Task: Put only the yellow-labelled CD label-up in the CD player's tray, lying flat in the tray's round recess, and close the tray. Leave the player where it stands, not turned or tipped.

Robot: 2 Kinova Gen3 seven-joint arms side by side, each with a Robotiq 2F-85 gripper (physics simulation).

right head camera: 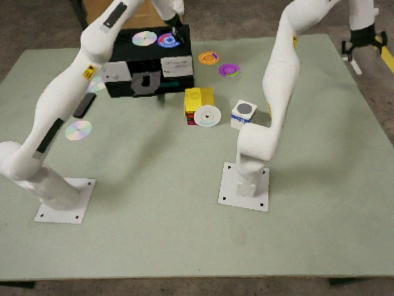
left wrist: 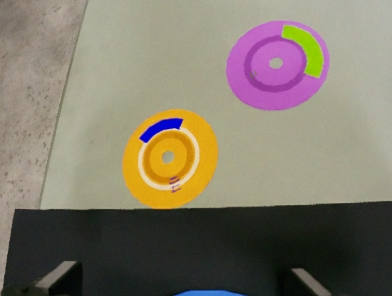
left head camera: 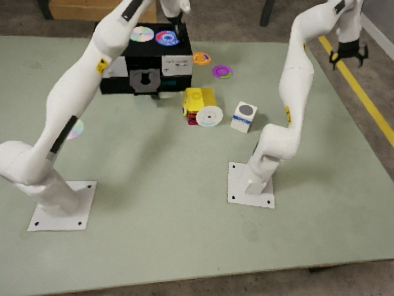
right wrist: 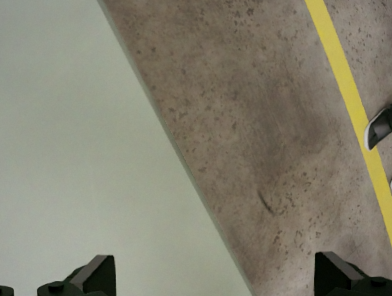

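Where they show: left gripper, between the fingertips: (right head camera: 181, 34) (left wrist: 183, 289) (left head camera: 180, 32); right gripper, between the fingertips: (right head camera: 364, 59) (left head camera: 347, 68) (right wrist: 214, 277); left arm's base, origin of its link: (right head camera: 66, 199) (left head camera: 64, 204); right arm's base, origin of its link: (right head camera: 244, 185) (left head camera: 250, 183).
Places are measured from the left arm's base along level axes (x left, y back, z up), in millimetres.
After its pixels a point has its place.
The CD player (left head camera: 150, 50) @(x -256, y -636, z 199 mm) (right head camera: 125, 54) @(x -137, y -631, z 199 mm) (left wrist: 150, 240) @(x -406, y -789, z 199 mm) is a black box at the back left in the head views. Its grey tray (left head camera: 145, 89) @(x -244, y -461, z 130 mm) (right head camera: 145, 91) @(x -248, y -462, z 130 mm) sticks out at the front; no yellow disc shows in it. The yellow-labelled CD (left head camera: 185, 103) @(x -417, y -455, z 63 mm) leans on the left side of the yellow box (left head camera: 207, 95) @(x -516, y -481, z 93 mm) (right head camera: 207, 94) @(x -521, y -485, z 93 mm), seen nearly edge-on; I cannot make it out in the right head view. My left gripper (left head camera: 181, 38) @(x -387, y -759, z 219 mm) (right head camera: 178, 37) @(x -387, y -759, z 219 mm) (left wrist: 184, 281) @(x -387, y -759, z 219 mm) is open above the right part of the player's top. My right gripper (left head camera: 347, 62) @(x -1173, y -602, z 184 mm) (right head camera: 364, 52) @(x -1173, y -602, z 184 mm) (right wrist: 214, 277) @(x -1173, y -602, z 184 mm) is open, high beyond the table's right edge.
A silver disc (left head camera: 142, 34) @(x -208, y -758, z 199 mm) (right head camera: 144, 38) @(x -201, y -761, z 200 mm) and a blue-red disc (left head camera: 167, 38) @(x -326, y -739, z 199 mm) (right head camera: 168, 41) @(x -325, y -731, z 201 mm) lie on the player. Orange (left head camera: 201, 58) @(x -511, y -880, z 1 mm) (left wrist: 130, 160) @(x -500, y -938, z 1 mm) and purple (left head camera: 222, 71) @(x -633, y -782, z 1 mm) (left wrist: 237, 65) @(x -624, y -823, z 1 mm) discs lie right of it. A white disc (left head camera: 205, 120) @(x -508, y -379, z 39 mm) leans on the yellow box; a tea box (left head camera: 244, 119) @(x -673, y -357, z 80 mm) stands nearby.
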